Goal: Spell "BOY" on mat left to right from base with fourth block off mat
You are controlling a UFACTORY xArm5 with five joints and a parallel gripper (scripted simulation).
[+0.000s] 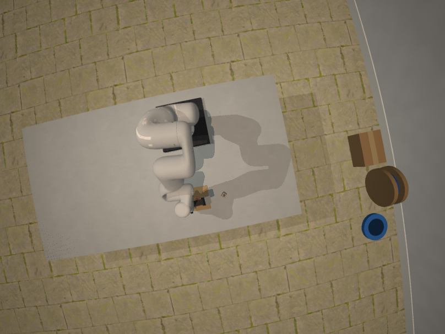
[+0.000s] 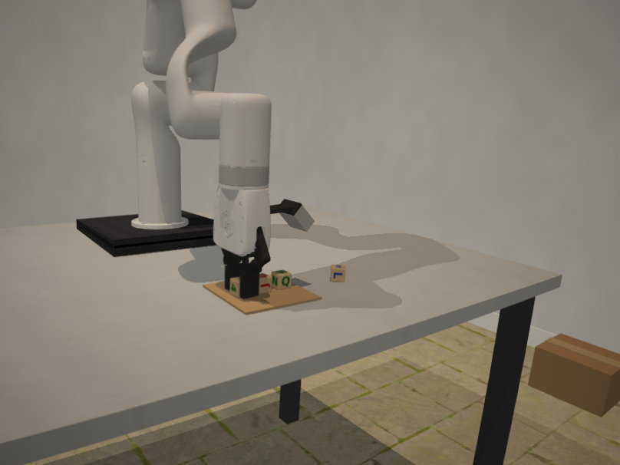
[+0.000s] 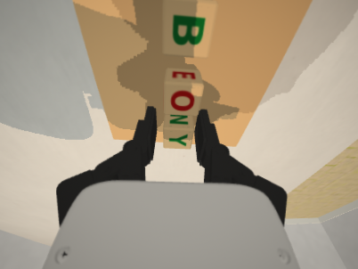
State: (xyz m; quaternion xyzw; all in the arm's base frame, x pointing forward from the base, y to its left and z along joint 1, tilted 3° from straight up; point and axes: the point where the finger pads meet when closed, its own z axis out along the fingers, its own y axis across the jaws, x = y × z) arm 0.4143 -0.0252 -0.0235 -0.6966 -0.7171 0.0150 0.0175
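Right now my hand is 4 cm to the right of the tan mat and 2 cm above it.
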